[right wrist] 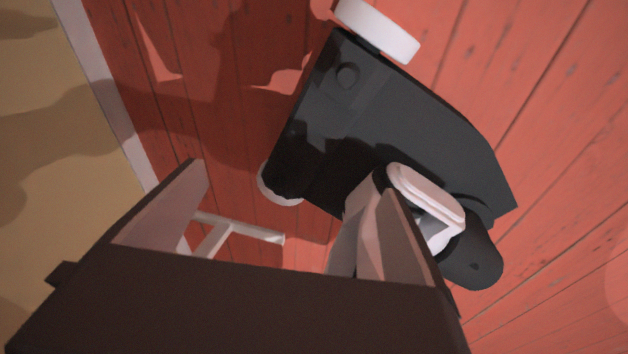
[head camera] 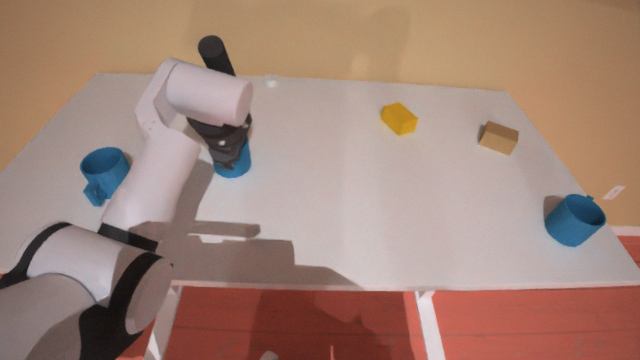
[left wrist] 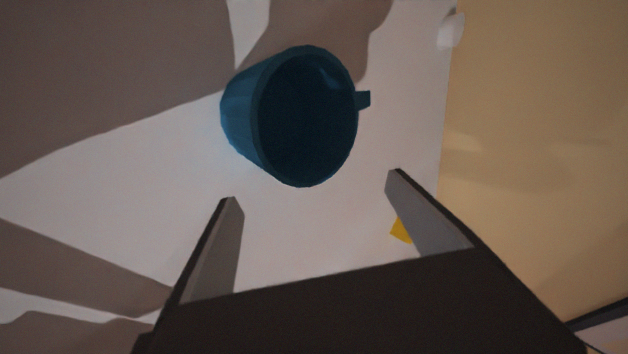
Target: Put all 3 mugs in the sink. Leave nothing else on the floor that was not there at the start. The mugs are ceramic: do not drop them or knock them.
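Places are measured from the robot's base along level axes (x up, y right, z ahead), in millimetres.
Pixels of known places: left gripper, between the fingertips: (head camera: 237,144) (left wrist: 314,193); right gripper, between the fingertips: (right wrist: 294,186).
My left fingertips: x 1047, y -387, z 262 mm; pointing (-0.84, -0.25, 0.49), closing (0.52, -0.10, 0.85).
Behind a point stands the place of what it marks.
Three blue mugs stand upright on the white table (head camera: 320,185) {y -206, x 951, z 318 mm}. One mug (head camera: 111,175) {y -591, x 1018, z 80 mm} is at the left in the head view, with its handle toward the front. Another mug (head camera: 569,222) {y 331, x 1013, z 415 mm} is near the table's right end. The middle mug (head camera: 240,166) {y -386, x 984, z 258 mm} (left wrist: 239,112) {y -438, x 1013, z 234 mm} is partly hidden by my left gripper (head camera: 228,162) (left wrist: 314,193) {y -387, x 1047, z 262 mm} in the head view. That gripper is open and empty; in the left wrist view the mug lies beyond its fingertips, not between them. Its handle points toward the wall. My right gripper (right wrist: 294,186) {y 186, x 585, z -10 mm} is open and empty above the floor. The sink does not show.
A yellow block (head camera: 399,119) {y -98, x 996, z 612 mm} (left wrist: 401,232) {y -101, x 978, z 609 mm} and a tan block (head camera: 499,139) {y 182, x 990, z 677 mm} lie toward the back of the table. A small white object (head camera: 271,81) {y -538, x 973, z 647 mm} (left wrist: 451,31) {y -546, x 973, z 642 mm} is at its back edge. The wall (head camera: 320,35) {y -442, x 1092, z 812 mm} stands behind. My dark base (right wrist: 410,125) {y 154, x 170, z -183 mm} shows below the right gripper.
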